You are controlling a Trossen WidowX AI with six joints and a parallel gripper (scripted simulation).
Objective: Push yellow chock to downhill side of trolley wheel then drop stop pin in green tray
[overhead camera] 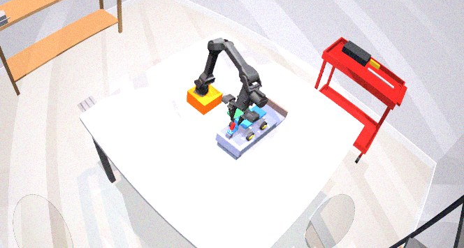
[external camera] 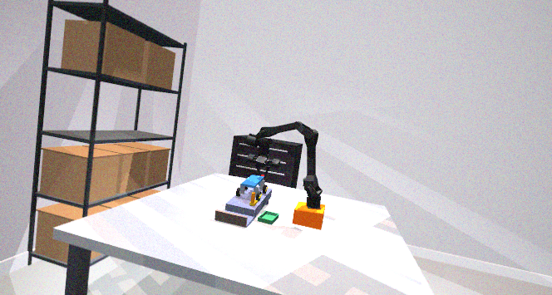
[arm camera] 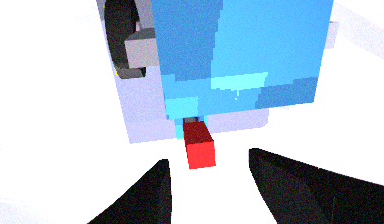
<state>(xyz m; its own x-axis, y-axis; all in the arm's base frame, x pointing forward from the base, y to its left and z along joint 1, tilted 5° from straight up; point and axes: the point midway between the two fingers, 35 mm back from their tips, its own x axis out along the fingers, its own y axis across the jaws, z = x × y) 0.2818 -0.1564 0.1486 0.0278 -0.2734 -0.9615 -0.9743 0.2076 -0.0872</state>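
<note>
Right now the red-headed stop pin is 1 cm behind my gripper tip, 1 cm to the right of it and 4 cm below it. Round my gripper tip: yellow chock (1 cm ahead, 21 cm to the left, 9 cm below); green tray (7 cm behind, 22 cm to the left, 18 cm below); trolley (4 cm ahead, 9 cm to the left, 6 cm below).
</note>
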